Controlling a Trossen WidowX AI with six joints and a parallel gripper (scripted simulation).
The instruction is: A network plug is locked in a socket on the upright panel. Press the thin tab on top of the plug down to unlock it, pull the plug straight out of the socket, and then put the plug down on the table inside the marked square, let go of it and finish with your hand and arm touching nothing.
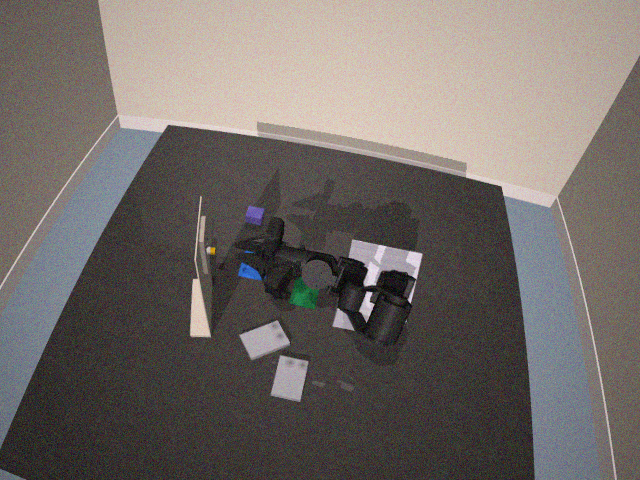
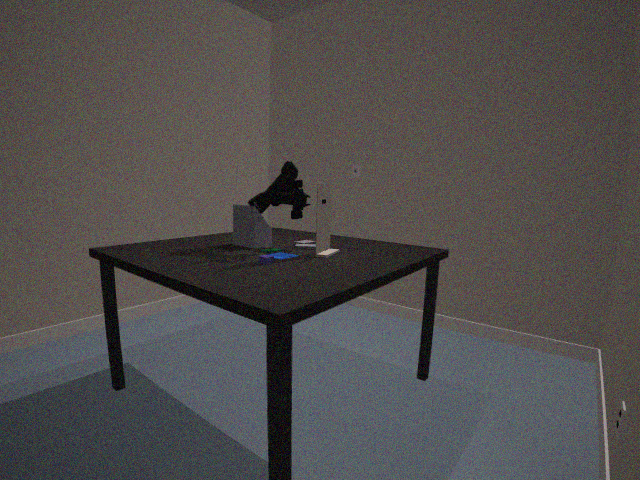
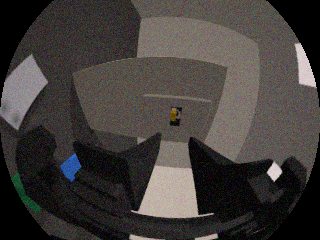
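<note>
Now: gripper tip 6 cm short of the network plug and 1 cm to the right of it. From my gripper tip the other things lie so: flat green square (17 cm behind, 8 cm to the right, 24 cm below); then upright panel (8 cm ahead, 1 cm to the left, 10 cm below); then blue marked square (4 cm behind, 16 cm to the right, 24 cm below).
</note>
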